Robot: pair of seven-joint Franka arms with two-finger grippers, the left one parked.
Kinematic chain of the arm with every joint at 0, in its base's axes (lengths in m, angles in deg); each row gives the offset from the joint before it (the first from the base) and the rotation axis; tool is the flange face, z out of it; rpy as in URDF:
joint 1: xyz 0 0 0.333 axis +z
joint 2: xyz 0 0 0 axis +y
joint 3: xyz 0 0 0.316 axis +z
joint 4: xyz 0.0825 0 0 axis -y
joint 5: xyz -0.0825 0 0.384 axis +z
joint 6: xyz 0 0 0 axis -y
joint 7: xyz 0.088 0 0 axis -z
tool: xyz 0 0 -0.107 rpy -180 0 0
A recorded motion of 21 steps. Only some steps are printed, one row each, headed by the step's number.
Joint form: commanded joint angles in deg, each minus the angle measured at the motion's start. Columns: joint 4, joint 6, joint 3, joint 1, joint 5, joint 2, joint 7.
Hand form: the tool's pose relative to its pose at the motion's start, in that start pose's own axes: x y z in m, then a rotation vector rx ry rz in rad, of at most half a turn. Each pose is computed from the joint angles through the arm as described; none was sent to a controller.
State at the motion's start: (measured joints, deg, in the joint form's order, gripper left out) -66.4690 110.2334 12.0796 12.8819 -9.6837 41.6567 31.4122
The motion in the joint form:
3: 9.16 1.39 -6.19 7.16 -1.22 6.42 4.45
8: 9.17 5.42 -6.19 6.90 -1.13 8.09 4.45
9: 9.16 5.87 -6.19 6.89 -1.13 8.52 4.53
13: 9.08 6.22 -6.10 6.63 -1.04 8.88 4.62
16: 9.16 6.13 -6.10 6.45 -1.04 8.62 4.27
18: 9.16 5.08 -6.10 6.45 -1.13 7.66 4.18
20: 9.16 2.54 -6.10 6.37 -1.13 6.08 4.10
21: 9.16 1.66 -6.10 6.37 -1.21 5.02 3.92
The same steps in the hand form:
3: 0.0093 -0.0398 0.0118 -0.0342 0.0973 0.0362
8: 0.0159 -0.0413 0.0279 -0.0067 0.1285 0.0369
9: 0.0164 -0.0416 0.0332 -0.0057 0.1281 0.0378
13: 0.0177 -0.0395 0.0382 -0.0038 0.1250 0.0429
16: 0.0192 -0.0373 0.0342 -0.0027 0.1290 0.0404
18: 0.0183 -0.0361 0.0228 -0.0068 0.1296 0.0397
20: 0.0157 -0.0323 0.0054 -0.0196 0.1176 0.0429
21: 0.0146 -0.0311 -0.0076 -0.0212 0.1221 0.0409

